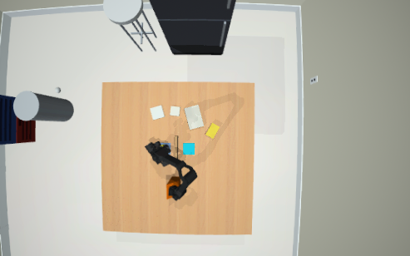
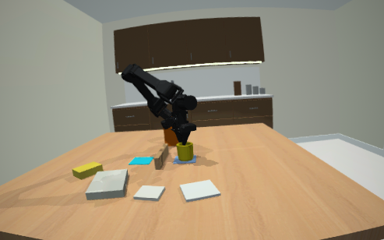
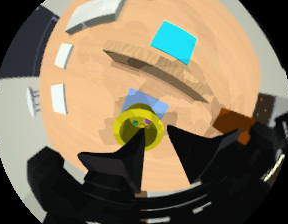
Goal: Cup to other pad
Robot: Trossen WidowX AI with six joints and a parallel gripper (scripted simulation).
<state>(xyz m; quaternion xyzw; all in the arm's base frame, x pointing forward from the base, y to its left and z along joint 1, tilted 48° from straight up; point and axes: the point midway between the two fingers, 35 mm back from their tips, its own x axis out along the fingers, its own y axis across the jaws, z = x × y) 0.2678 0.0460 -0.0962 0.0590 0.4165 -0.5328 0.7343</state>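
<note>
The olive-yellow cup is 30 mm below my gripper tip, 20 mm ahead of it and 10 mm to the left of it. Round my gripper tip: cyan pad 190 mm to the right, 70 mm below, 30 mm ahead; then low wooden bar 90 mm to the right, 50 mm below, 30 mm ahead; then grey tray 300 mm ahead, 210 mm to the right, 50 mm below.
</note>
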